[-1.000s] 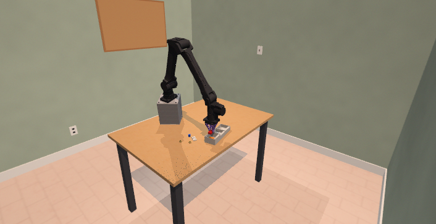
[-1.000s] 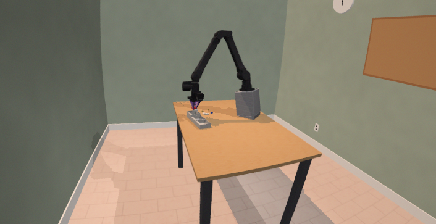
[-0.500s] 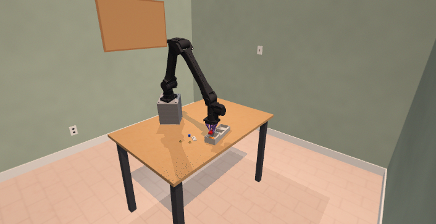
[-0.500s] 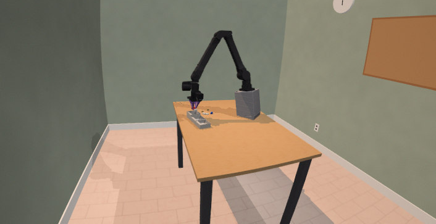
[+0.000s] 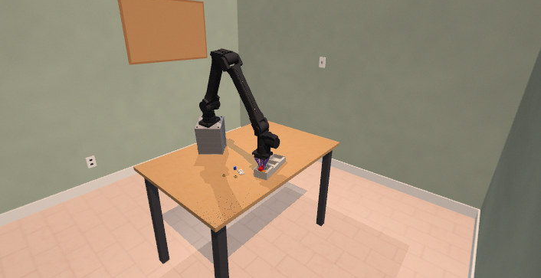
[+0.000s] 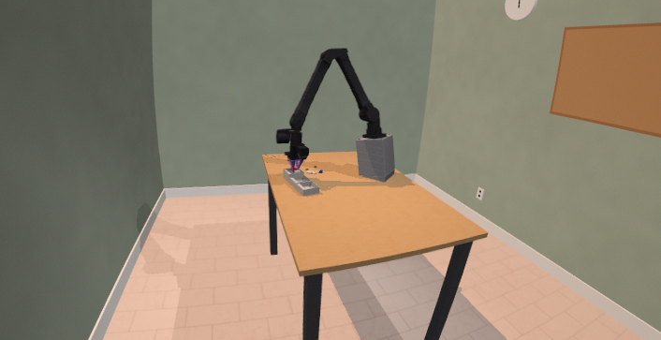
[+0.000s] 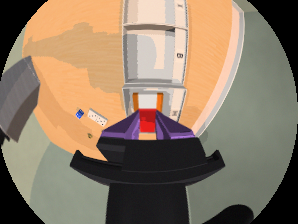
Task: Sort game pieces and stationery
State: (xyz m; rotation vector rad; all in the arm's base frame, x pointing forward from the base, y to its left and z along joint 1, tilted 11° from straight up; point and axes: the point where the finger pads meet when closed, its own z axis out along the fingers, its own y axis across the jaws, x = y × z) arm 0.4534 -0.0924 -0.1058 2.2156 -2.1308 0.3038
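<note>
Now: hand 4 cm above the orange block. Also, from my hand: red piece: 1 cm to the left; then white domino: 12 cm behind, 5 cm to the right, 4 cm below; then grey bin row: 1 cm ahead, 8 cm to the left, 3 cm below.
</note>
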